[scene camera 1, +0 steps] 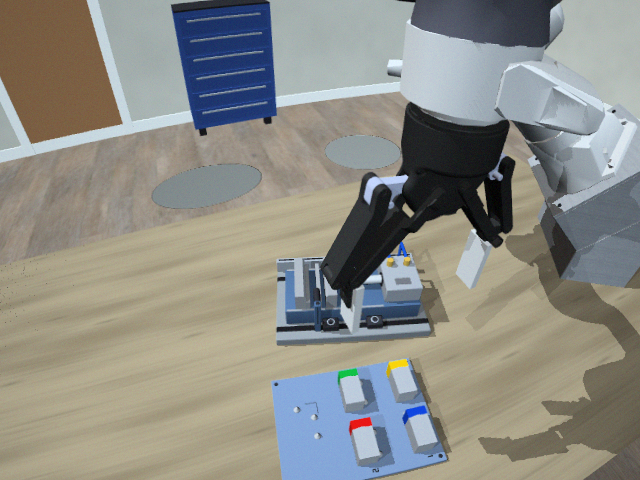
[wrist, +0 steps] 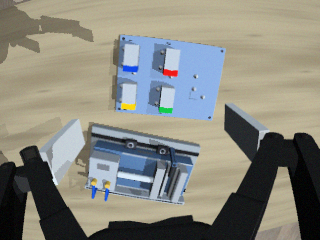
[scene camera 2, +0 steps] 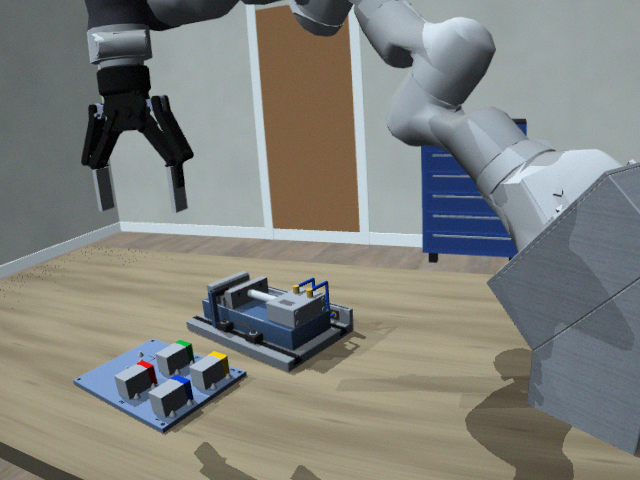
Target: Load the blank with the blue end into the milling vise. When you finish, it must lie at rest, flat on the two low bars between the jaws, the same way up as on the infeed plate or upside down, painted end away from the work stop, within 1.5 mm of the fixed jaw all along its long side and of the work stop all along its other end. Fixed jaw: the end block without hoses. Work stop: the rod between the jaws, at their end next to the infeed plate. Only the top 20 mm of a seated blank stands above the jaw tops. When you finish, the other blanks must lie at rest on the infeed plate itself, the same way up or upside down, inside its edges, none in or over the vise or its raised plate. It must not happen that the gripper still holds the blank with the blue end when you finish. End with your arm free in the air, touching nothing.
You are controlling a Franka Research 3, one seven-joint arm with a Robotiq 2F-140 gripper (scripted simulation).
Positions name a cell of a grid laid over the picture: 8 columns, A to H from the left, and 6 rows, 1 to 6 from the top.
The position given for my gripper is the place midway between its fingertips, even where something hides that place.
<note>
I see my gripper (scene camera 1: F4), a red-ended blank (scene camera 2: B5), a green-ended blank (scene camera 2: C5), a yellow-ended blank (scene camera 2: C5) and a blue-ended blank (scene camera 2: C5).
The green-ended blank is seen too in scene camera 1 (scene camera 1: E5). The yellow-ended blank shows as well in scene camera 1 (scene camera 1: E5). The blue-ended blank also shows in scene camera 1 (scene camera 1: F6).
</note>
